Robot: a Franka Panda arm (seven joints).
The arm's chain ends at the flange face. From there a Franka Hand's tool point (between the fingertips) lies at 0.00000 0.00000 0.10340 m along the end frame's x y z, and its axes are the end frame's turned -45 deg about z.
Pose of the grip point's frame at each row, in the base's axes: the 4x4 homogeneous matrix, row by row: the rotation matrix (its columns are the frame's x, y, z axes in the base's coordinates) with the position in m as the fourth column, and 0 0 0 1 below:
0.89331 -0.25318 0.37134 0.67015; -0.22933 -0.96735 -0.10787 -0.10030; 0.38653 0.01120 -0.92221 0.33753; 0 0 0 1
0.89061 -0.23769 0.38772 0.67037; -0.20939 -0.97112 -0.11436 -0.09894; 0.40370 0.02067 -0.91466 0.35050; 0 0 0 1
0.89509 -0.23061 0.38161 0.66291; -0.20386 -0.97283 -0.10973 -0.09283; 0.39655 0.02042 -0.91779 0.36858; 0 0 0 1
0.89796 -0.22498 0.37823 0.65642; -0.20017 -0.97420 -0.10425 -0.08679; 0.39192 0.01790 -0.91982 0.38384; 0 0 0 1
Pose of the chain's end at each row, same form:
0.45264 -0.81069 0.37134 0.63175; -0.84618 -0.52186 -0.10787 -0.08915; 0.28124 -0.26540 -0.92221 0.43289; 0 0 0 1
0.46168 -0.79783 0.38772 0.63028; -0.83475 -0.53862 -0.11436 -0.08712; 0.30007 -0.27084 -0.91466 0.44508; 0 0 0 1
0.46986 -0.79599 0.38161 0.62345; -0.83205 -0.54374 -0.10973 -0.08148; 0.29484 -0.26596 -0.91779 0.46348; 0 0 0 1
0.47587 -0.79404 0.37823 0.61731; -0.83040 -0.54732 -0.10425 -0.07601; 0.28979 -0.26447 -0.91982 0.47895; 0 0 0 1

